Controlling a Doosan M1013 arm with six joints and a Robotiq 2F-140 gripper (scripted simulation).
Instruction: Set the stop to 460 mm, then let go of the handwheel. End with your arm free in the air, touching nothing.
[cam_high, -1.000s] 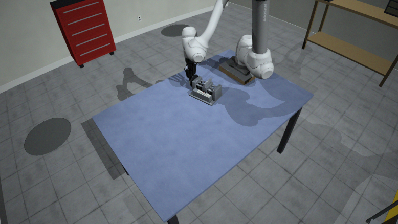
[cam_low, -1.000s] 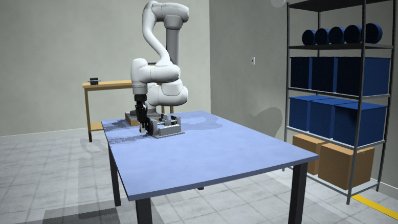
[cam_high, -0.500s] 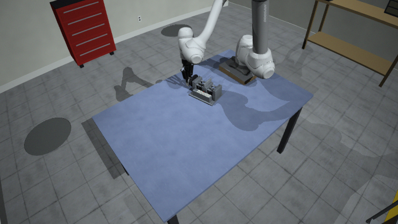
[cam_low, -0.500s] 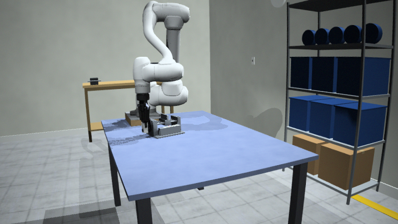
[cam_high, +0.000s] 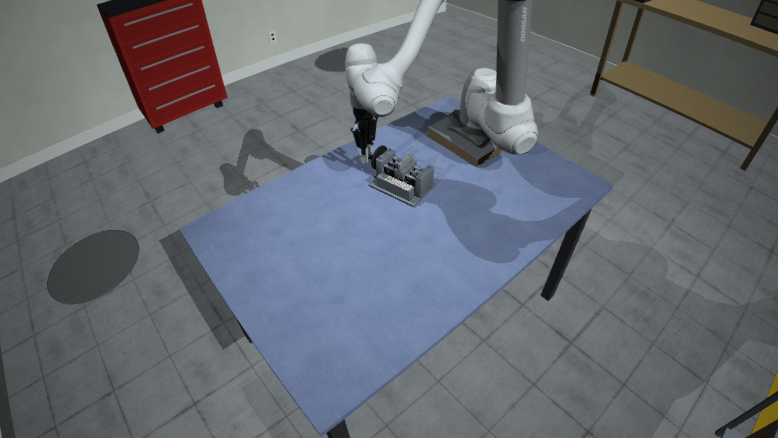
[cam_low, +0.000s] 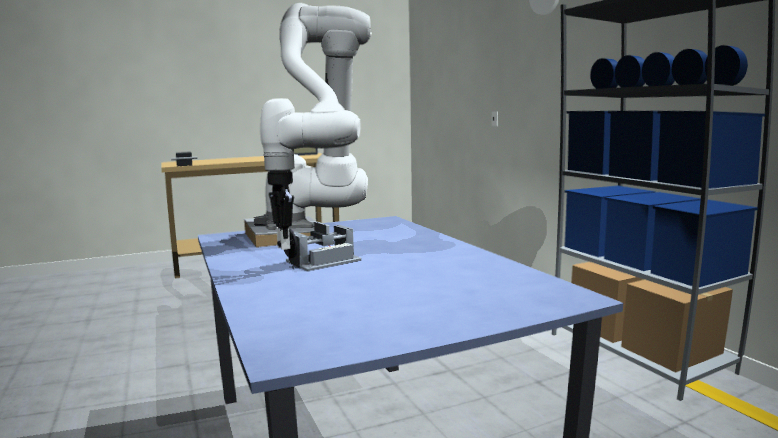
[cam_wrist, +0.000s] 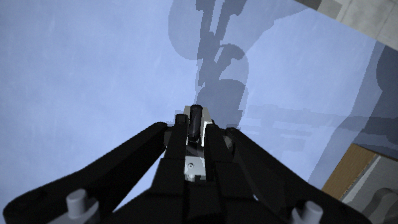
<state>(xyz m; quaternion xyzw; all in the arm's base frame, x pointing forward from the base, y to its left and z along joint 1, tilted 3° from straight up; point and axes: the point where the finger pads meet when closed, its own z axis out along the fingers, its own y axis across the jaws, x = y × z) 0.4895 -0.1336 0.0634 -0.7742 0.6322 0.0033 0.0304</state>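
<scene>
Now: hand 1 cm past the black handwheel, 2 cm to the right of it and 2 cm above it. Round my hand: grey stop block 5 cm behind, 15 cm to the left, 1 cm below.
</scene>
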